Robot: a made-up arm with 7 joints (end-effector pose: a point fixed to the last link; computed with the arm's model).
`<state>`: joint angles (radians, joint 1 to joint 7).
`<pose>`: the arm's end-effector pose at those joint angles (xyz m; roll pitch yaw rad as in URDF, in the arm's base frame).
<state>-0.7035 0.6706 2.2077 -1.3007 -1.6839 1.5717 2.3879</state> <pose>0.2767 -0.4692 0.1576 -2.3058 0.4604 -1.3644</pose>
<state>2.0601 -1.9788 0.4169 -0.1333 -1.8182 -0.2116 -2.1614</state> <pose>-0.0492 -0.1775 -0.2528 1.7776 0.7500 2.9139</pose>
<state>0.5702 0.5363 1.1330 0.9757 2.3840 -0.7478 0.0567</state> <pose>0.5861 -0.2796 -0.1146 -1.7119 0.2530 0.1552</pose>
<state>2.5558 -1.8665 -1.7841 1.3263 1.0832 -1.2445 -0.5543</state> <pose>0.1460 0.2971 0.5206 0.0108 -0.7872 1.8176</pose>
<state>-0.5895 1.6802 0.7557 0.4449 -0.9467 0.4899 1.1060</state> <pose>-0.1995 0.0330 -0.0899 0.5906 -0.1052 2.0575</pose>
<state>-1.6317 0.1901 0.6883 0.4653 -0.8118 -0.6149 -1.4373</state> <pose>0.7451 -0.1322 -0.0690 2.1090 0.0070 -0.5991</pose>
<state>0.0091 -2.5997 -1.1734 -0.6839 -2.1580 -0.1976 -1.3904</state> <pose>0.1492 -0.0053 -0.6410 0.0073 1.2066 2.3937</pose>
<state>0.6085 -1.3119 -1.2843 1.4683 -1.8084 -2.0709 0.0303</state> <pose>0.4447 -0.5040 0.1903 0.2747 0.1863 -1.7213</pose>
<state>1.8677 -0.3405 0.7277 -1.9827 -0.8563 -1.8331 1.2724</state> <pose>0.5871 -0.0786 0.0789 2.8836 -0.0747 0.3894</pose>
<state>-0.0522 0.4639 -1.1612 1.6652 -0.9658 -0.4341 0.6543</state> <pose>-0.1955 -0.0925 0.2330 -0.0807 -0.8318 2.4604</pose>
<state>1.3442 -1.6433 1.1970 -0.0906 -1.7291 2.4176 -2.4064</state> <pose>0.7315 0.2743 -0.2500 -2.6690 0.6677 0.7978</pose>
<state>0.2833 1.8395 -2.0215 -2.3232 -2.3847 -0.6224 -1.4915</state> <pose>0.8396 -0.1477 0.0524 2.3706 0.0416 -0.1908</pose>
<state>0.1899 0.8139 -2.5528 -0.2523 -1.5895 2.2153 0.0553</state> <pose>0.1340 -0.0619 -0.2687 -0.9849 0.5680 -0.1801</pose>
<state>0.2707 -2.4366 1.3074 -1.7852 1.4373 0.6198 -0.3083</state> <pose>0.3943 0.0055 -0.1771 0.0267 0.5300 -0.4078</pose>
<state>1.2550 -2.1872 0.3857 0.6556 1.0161 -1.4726 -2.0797</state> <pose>0.1224 -0.0804 0.4145 2.6133 -1.2028 3.0632</pose>
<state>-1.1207 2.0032 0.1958 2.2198 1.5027 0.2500 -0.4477</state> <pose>0.0635 -0.0784 -0.3566 -0.7706 0.4692 -2.3000</pose>
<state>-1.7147 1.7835 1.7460 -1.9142 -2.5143 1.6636 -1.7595</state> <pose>0.5597 -0.3987 -0.3178 -1.8180 0.3409 -0.6240</pose>
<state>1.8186 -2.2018 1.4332 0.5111 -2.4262 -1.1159 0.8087</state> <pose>0.0871 -0.2876 -0.0824 -1.0111 -0.0654 -2.5879</pose>
